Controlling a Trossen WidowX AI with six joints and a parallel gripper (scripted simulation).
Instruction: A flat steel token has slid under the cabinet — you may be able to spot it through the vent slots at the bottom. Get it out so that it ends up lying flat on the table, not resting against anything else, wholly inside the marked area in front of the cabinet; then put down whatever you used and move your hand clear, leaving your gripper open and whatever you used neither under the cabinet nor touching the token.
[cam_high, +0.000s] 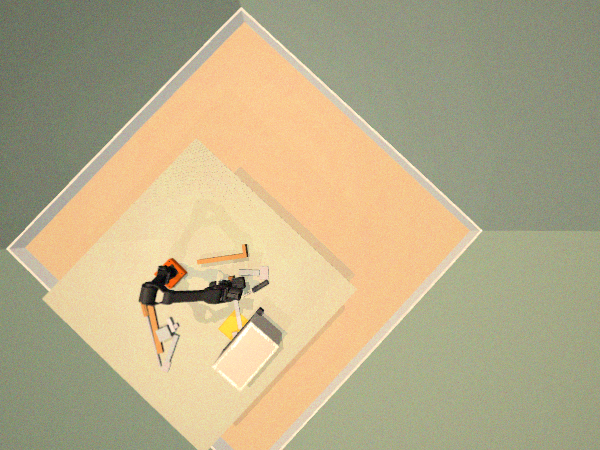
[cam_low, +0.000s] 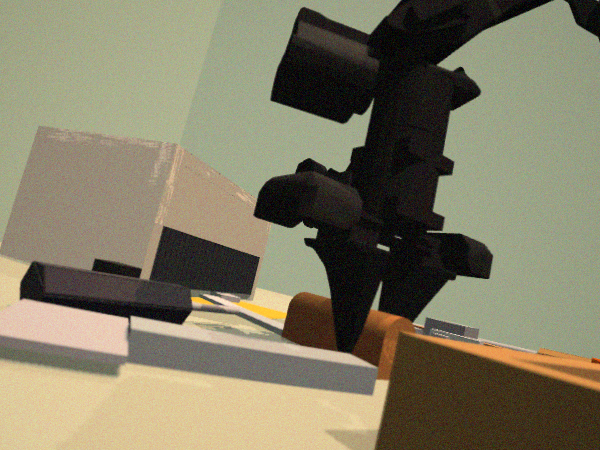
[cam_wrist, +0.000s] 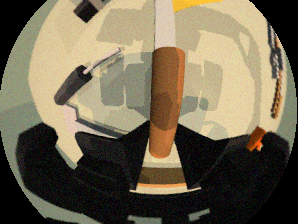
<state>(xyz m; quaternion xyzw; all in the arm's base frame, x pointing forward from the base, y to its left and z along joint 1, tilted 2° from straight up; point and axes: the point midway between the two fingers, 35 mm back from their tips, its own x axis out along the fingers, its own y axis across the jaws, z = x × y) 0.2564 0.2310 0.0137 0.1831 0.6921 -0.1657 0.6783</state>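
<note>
The dark screwdriver lies 120 mm ahead of my gripper tip and 70 mm to the left of it. From my gripper tip the other things lie so: token (250 mm ahead, 180 mm to the right); then orange stick (70 mm behind, 510 mm to the right).
</note>
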